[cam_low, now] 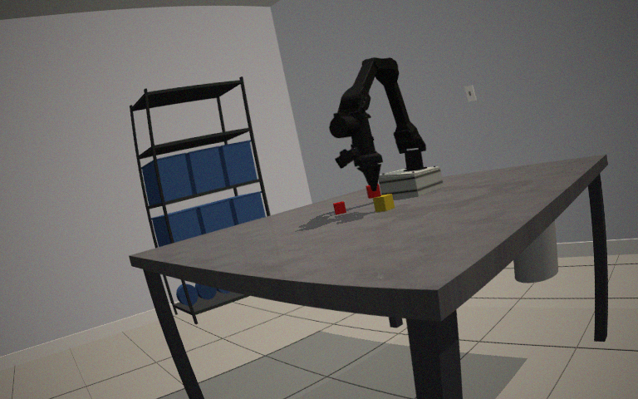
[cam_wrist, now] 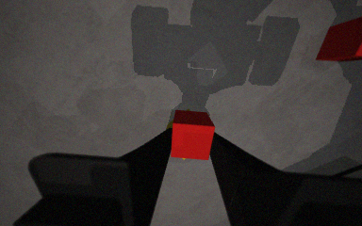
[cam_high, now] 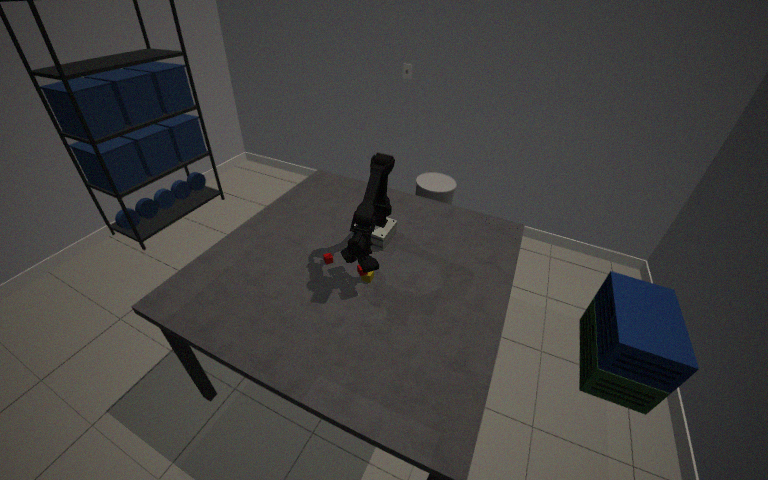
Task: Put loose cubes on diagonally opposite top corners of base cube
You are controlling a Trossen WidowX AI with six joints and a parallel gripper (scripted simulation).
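Right now the red cube is right at my gripper tip. From my gripper tip the other things lie so: yellow cube 10 mm behind, 20 mm to the left, 40 mm below.
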